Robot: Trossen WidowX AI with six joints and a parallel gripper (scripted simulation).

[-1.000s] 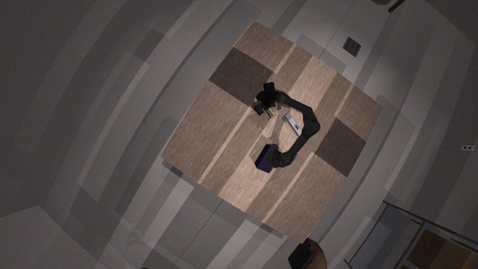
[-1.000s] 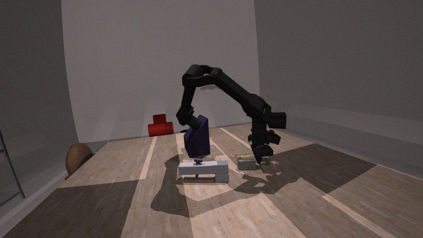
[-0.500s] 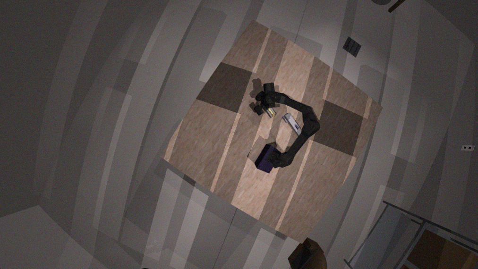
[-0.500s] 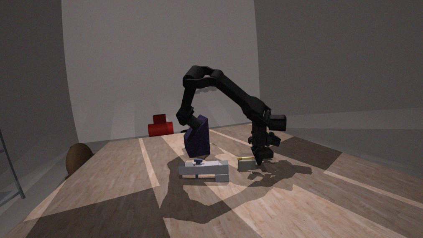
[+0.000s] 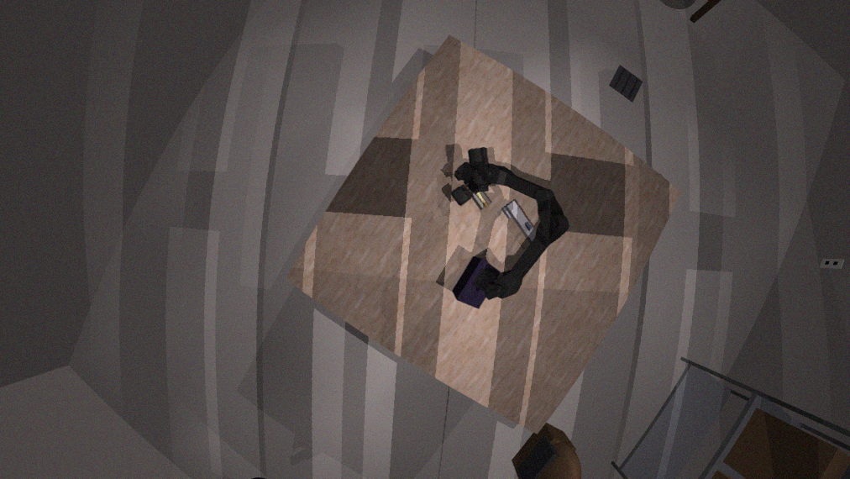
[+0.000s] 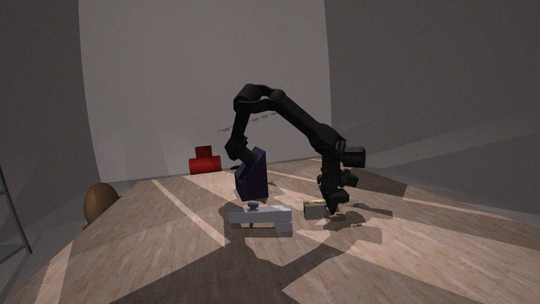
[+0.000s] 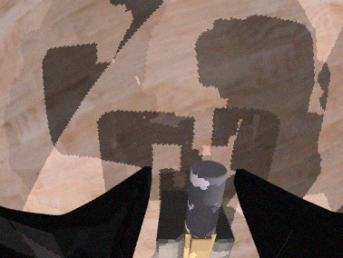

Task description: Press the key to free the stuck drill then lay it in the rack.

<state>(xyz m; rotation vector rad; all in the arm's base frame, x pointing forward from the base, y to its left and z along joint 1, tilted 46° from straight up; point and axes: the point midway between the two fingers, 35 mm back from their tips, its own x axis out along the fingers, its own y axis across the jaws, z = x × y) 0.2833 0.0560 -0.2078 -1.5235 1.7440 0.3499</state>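
Now: gripper tip 1 cm past the drill, 4 cm to the left of it and 3 cm below it. Round my gripper tip: rack: 2 cm behind, 5 cm to the right, 1 cm above; long grey housing: 1 cm behind, 23 cm to the right, 3 cm above; small blue key: 2 cm behind, 26 cm to the right, 4 cm above.
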